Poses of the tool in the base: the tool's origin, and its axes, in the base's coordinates. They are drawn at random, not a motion.
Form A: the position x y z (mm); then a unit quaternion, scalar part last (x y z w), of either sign.
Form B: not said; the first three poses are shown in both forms.
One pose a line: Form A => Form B
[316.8 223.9 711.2 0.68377 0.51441 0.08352 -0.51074] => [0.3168 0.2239 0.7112 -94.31 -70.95 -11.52]
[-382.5 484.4 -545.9 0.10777 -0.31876 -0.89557 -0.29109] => [-0.3825 0.4844 -0.5459 -16.46 48.70 136.82]
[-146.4 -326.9 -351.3 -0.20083 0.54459 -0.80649 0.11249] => [-0.1464 -0.3269 -0.3513 -33.77 91.57 -135.61]
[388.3 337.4 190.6 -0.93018 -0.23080 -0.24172 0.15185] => [0.3883 0.3374 0.1906 -152.96 -37.95 -39.75]
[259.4 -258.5 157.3 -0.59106 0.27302 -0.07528 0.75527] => [0.2594 -0.2585 0.1573 -73.86 34.12 -9.41]
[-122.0 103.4 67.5 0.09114 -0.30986 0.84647 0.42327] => [-0.1220 0.1034 0.0675 13.07 -44.43 121.38]
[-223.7 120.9 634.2 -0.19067 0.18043 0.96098 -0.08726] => [-0.2237 0.1209 0.6342 32.54 -30.79 -163.98]
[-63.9 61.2 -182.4 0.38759 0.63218 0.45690 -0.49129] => [-0.0639 0.0612 -0.1824 -53.91 -87.93 -63.55]
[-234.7 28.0 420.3 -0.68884 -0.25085 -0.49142 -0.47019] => [-0.2347 0.0280 0.4203 96.71 35.22 68.99]
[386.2 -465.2 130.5 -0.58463 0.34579 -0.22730 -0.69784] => [0.3862 -0.4652 0.1305 74.68 -44.17 29.03]
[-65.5 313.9 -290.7 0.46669 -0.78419 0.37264 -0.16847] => [-0.0655 0.3139 -0.2907 -76.04 127.77 -60.71]
